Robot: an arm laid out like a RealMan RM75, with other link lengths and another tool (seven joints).
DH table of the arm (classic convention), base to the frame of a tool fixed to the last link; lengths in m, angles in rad. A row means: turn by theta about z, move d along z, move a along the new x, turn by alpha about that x. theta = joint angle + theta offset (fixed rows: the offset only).
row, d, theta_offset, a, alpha
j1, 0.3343, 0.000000, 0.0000, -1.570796
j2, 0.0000, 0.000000, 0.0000, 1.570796
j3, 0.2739, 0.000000, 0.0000, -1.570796
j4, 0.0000, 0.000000, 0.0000, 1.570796
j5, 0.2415, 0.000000, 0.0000, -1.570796
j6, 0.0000, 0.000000, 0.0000, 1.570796
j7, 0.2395, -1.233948, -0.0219, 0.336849
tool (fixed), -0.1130, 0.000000, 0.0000, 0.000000
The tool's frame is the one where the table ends.
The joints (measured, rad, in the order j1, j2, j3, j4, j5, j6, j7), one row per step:
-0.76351 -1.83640 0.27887 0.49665 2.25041 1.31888 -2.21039
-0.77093 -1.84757 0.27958 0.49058 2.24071 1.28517 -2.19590
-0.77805 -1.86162 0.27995 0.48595 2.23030 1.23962 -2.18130
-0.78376 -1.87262 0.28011 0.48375 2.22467 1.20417 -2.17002
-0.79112 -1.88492 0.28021 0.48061 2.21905 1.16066 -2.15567
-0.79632 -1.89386 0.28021 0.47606 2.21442 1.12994 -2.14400
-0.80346 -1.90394 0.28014 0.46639 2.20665 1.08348 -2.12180
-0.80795 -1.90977 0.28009 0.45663 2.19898 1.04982 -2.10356
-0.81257 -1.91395 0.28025 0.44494 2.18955 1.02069 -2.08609
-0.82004 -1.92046 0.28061 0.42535 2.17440 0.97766 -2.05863
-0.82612 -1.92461 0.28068 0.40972 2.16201 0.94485 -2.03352
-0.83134 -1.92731 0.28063 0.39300 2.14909 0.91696 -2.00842
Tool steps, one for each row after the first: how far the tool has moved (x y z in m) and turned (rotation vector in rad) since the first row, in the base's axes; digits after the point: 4 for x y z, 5 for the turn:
0.0020 0.0039 -0.0053 0.01984 0.00480 0.00091
0.0032 0.0084 -0.0110 0.04720 0.01294 0.00924
0.0041 0.0119 -0.0153 0.06759 0.02209 0.01625
0.0052 0.0161 -0.0203 0.09199 0.03548 0.02503
0.0059 0.0188 -0.0246 0.10756 0.04411 0.03115
0.0062 0.0226 -0.0300 0.13192 0.06098 0.03936
0.0060 0.0251 -0.0338 0.14935 0.07301 0.04575
0.0061 0.0273 -0.0374 0.16377 0.08154 0.05065
0.0066 0.0304 -0.0436 0.18287 0.09354 0.05775
0.0071 0.0327 -0.0482 0.19777 0.10564 0.06115
0.0074 0.0345 -0.0525 0.20949 0.11584 0.06331

